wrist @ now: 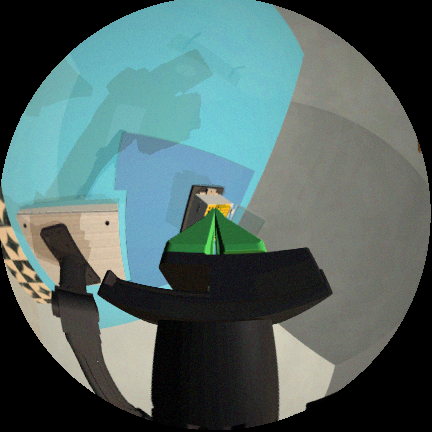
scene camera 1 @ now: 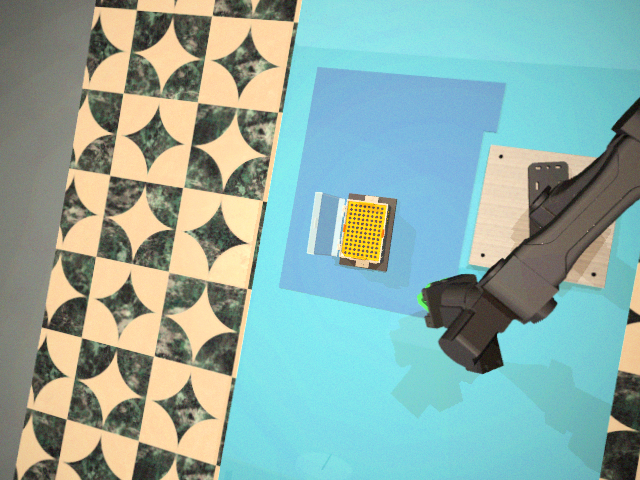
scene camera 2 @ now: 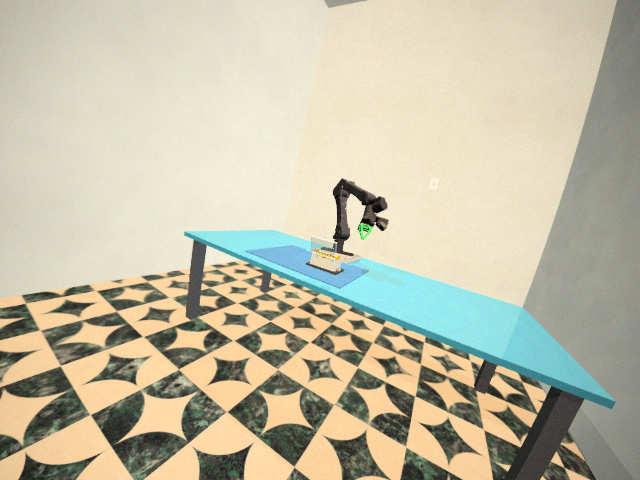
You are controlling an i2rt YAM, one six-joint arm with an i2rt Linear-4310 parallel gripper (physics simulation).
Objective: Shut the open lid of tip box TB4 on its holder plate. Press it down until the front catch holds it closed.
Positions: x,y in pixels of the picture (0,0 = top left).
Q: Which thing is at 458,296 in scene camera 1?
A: My gripper.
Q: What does my gripper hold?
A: Nothing.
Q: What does the orange perforated tip rack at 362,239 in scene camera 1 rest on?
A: A tip box TB4.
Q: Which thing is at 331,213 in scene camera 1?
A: A clear lid.
